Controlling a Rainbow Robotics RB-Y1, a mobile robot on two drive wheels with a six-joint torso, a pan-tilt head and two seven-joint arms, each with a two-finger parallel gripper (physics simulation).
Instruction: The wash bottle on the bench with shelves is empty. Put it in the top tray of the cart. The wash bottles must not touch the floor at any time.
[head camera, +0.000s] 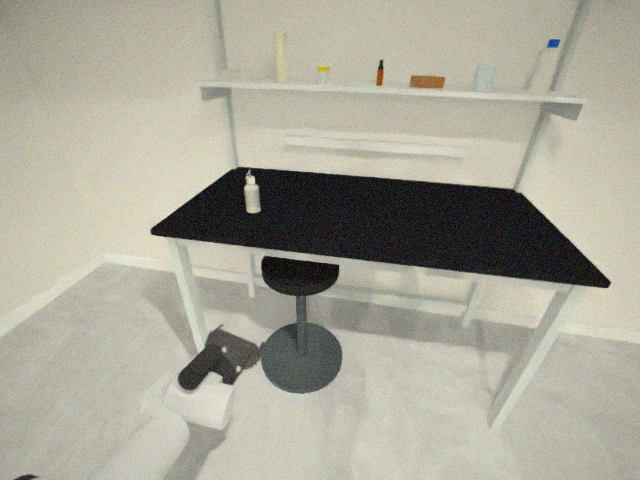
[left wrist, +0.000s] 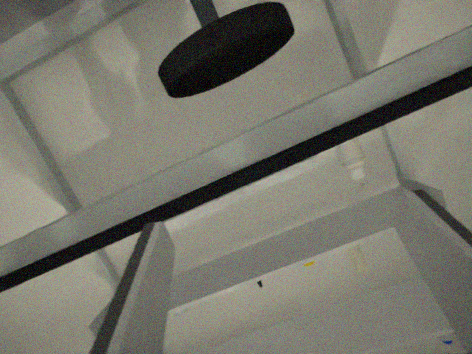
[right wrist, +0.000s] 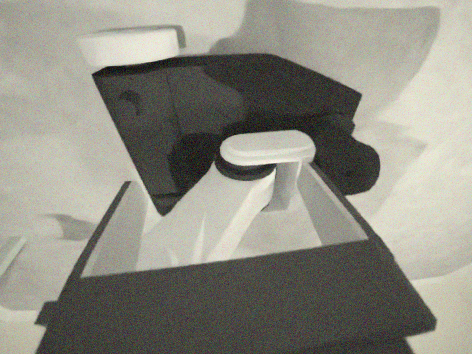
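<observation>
The wash bottle, whitish with a nozzle on its cap, stands upright near the left end of the black bench top. In the left wrist view it appears cap down beyond the dark bench edge, partly cut off by it. My left gripper is open and empty, low in front of the bench, between its left front leg and the stool. My right gripper is open, above the floor beside my own base. The cart does not show in these views.
A stool stands under the bench's front edge. A shelf above the bench holds an amber bottle, a brown block, a yellow-lidded jar and a blue-capped jug. Walls stand at both sides.
</observation>
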